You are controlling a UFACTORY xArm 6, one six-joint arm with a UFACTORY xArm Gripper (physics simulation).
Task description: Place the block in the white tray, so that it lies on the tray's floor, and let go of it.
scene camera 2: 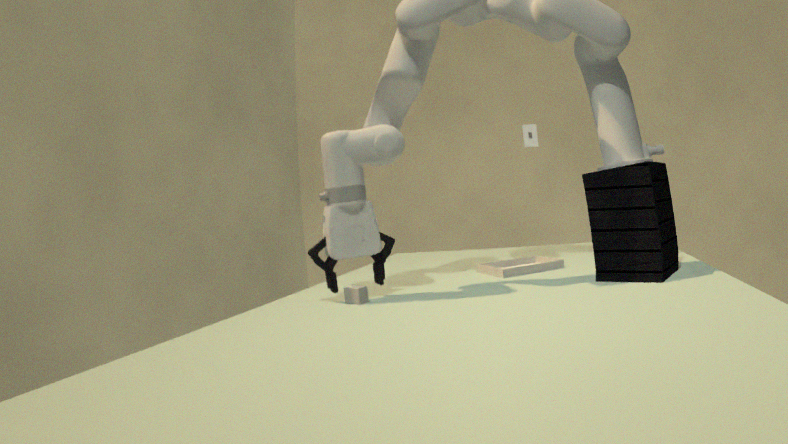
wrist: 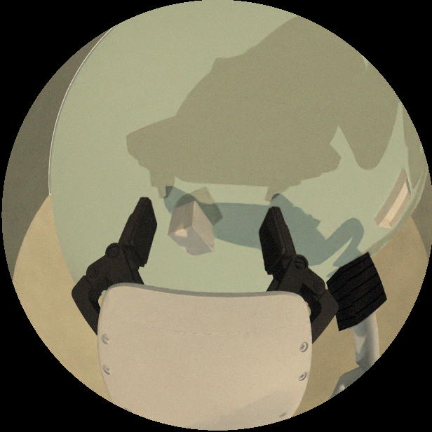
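Seen in the pictures: gripper, fingertip midpoint: [scene camera 2: 357,287]; arm's base at its link origin: [scene camera 2: 625,168].
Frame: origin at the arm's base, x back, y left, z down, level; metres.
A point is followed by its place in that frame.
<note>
A small pinkish-grey block [scene camera 2: 356,295] @[z 0.200, x -0.545, y 0.082 m] [wrist: 191,228] rests on the pale green table. My gripper [scene camera 2: 357,286] @[z 0.194, x -0.554, y 0.034 m] [wrist: 208,214] is open and points down, with its fingertips a little above the table. In the wrist view the block shows between the two fingers, nearer the left one, and turned at an angle to them; no finger is seen gripping it. The white tray [scene camera 2: 526,269] @[z 0.206, x -0.213, y -0.140 m] [wrist: 382,223] is shallow, with low walls. It stands farther back to the right in the scene view and at the right edge of the wrist view.
The black ribbed base block [scene camera 2: 628,226] @[z 0.111, x -0.027, y 0.074 m] [wrist: 357,292] carries the arm and stands to the right of the tray in the scene view. The arm arches high between its base and the gripper. The table [scene camera 2: 413,358] @[z 0.218, x -0.408, y 0.422 m] has its left edge beyond the block, near the wall.
</note>
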